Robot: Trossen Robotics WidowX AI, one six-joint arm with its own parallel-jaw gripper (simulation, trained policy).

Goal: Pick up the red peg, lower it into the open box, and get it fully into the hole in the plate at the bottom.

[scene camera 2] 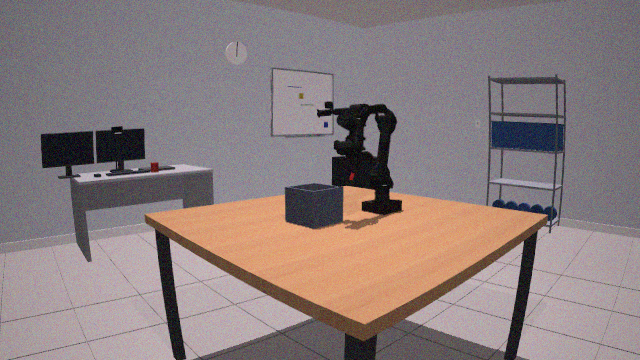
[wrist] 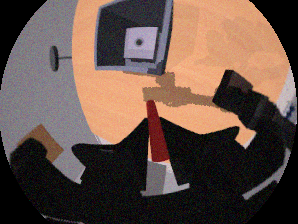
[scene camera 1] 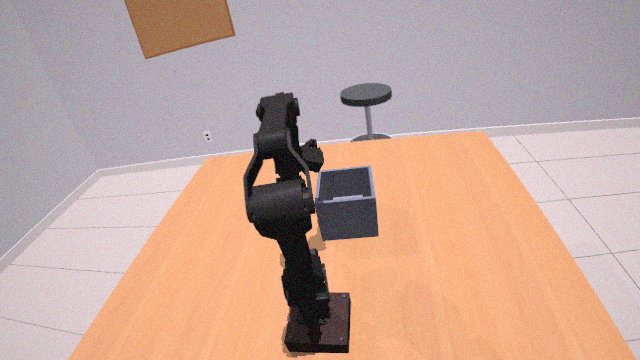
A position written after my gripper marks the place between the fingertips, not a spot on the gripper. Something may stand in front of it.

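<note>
I can see a grey-blue box (scene camera 1: 350, 218), (scene camera 2: 314, 205), and with it a red peg (wrist: 158, 150). A plate (wrist: 141, 43) is here as well, though scene camera 2 misses the plate, hidden by the grey-blue box. And I see my own gripper (scene camera 1: 289, 189), (scene camera 2: 354, 173), (wrist: 152, 120).
</note>
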